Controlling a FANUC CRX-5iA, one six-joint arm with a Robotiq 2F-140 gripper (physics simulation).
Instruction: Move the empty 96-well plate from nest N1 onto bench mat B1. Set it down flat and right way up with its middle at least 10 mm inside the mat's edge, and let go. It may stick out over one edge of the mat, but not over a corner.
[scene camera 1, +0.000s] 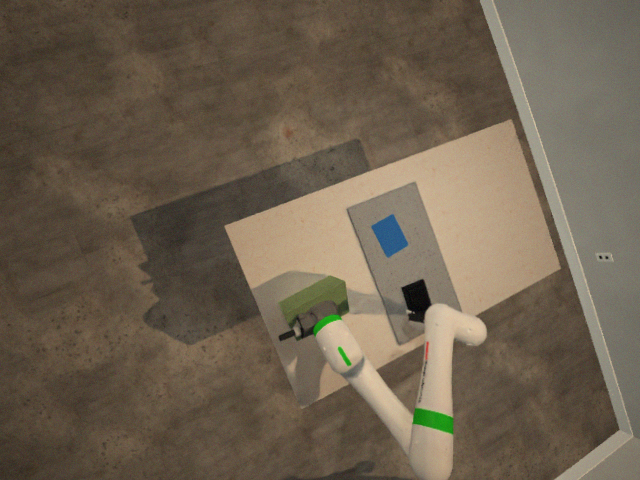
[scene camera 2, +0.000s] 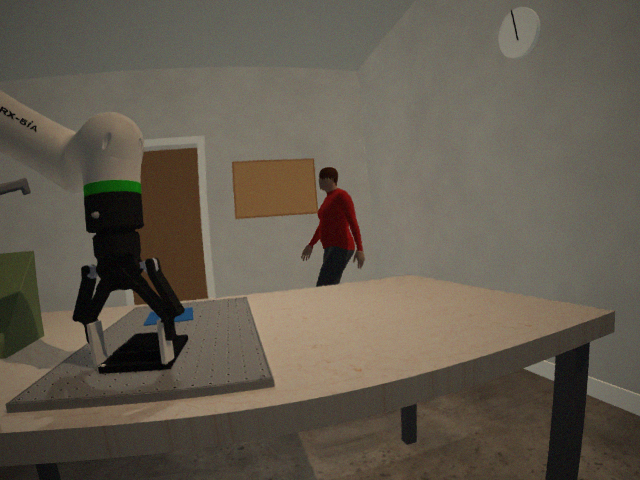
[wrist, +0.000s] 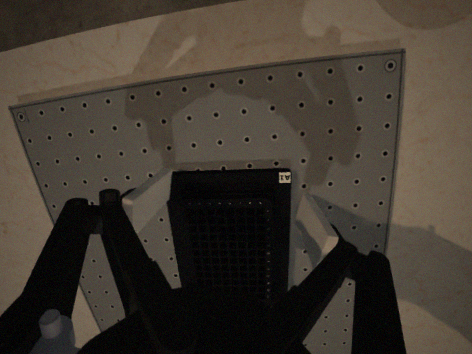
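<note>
The black 96-well plate lies flat in the black nest N1, whose A1 label shows in the wrist view. Plate and nest look like one dark block in scene camera 1. My gripper is open and points down, with one pale fingertip on each side of the plate, low over the nest and with a gap on both sides in the wrist view. Its body hides the plate's near end there. The blue mat B1 lies flat on the same grey board and bears nothing.
The grey perforated board lies on the pale table. A green block stands near the arm's base end. A person in red is beyond the table.
</note>
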